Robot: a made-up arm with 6 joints.
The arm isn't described. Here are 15 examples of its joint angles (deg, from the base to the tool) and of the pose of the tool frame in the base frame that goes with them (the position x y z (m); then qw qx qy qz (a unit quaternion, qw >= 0)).
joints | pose
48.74 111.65 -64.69 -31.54 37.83 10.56 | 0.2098 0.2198 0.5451 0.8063 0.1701 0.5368 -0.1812
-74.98 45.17 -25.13 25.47 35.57 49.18 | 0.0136 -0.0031 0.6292 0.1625 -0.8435 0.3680 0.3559
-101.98 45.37 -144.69 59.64 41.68 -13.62 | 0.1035 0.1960 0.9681 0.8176 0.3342 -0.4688 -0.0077
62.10 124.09 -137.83 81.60 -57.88 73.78 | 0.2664 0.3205 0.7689 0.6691 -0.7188 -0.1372 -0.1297
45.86 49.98 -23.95 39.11 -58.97 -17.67 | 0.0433 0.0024 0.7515 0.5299 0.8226 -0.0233 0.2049
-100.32 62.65 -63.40 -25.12 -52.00 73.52 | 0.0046 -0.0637 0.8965 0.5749 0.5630 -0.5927 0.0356
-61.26 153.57 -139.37 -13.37 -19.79 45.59 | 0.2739 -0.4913 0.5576 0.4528 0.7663 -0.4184 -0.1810
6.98 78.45 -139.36 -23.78 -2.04 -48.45 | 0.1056 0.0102 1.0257 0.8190 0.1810 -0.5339 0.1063
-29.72 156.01 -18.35 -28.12 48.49 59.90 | 0.0779 -0.0889 0.4232 0.1031 -0.0326 -0.4117 0.9049
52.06 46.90 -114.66 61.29 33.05 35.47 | -0.1167 -0.0294 0.9747 0.0887 -0.6470 -0.6107 -0.4478
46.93 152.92 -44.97 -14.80 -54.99 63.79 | 0.2316 0.3120 0.3678 0.3445 0.6945 0.5768 -0.2577
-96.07 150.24 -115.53 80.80 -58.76 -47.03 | -0.1544 -0.4976 0.4761 0.0571 0.2468 -0.7416 -0.6212
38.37 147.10 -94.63 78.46 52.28 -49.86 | 0.2556 0.3650 0.4317 0.2926 0.5018 0.8080 -0.0985
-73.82 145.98 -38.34 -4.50 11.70 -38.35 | 0.0375 -0.2012 0.3736 0.1698 0.6083 0.5142 -0.5803
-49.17 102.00 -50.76 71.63 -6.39 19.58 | 0.1785 -0.2349 0.6112 0.1611 -0.8376 0.3967 0.3392
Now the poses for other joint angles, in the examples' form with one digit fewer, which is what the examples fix.
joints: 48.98 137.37 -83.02 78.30 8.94 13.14
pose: 0.272 0.375 0.458 0.122 0.772 0.465 -0.416
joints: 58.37 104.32 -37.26 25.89 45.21 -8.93
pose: 0.031 0.183 0.549 0.504 0.161 0.775 -0.345
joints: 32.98 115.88 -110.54 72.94 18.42 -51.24
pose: 0.326 0.304 0.712 0.526 0.722 0.412 0.177
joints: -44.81 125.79 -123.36 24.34 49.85 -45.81
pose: 0.335 -0.282 0.603 0.662 0.617 0.200 -0.375
